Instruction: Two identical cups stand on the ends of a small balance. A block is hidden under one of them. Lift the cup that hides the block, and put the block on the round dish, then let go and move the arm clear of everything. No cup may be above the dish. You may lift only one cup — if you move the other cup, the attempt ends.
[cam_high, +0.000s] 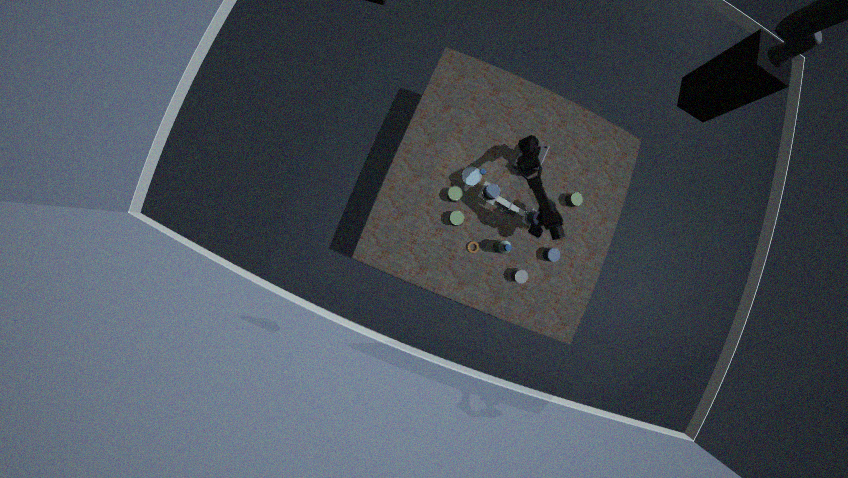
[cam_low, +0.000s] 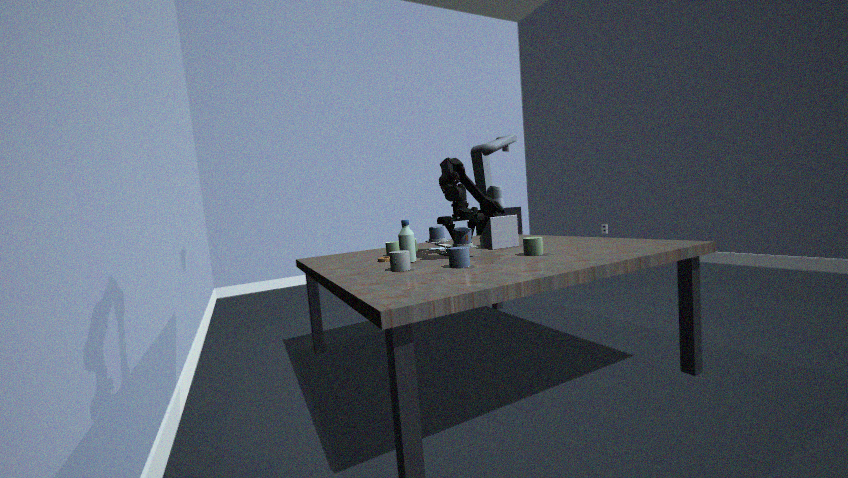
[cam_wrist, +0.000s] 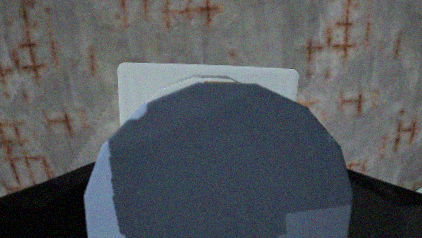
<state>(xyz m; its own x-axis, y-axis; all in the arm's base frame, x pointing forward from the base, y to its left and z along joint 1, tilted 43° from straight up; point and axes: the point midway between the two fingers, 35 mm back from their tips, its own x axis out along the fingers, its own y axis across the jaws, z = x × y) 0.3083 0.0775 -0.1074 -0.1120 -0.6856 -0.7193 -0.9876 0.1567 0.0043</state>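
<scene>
My gripper tip is 10 mm above the grey block. Round my gripper tip: grey balance bar: 140 mm to the right, 30 mm below, 20 mm behind; then bottle: 200 mm ahead, 110 mm to the right, 40 mm above; then balance: 140 mm to the right, 50 mm below, 10 mm behind.
</scene>
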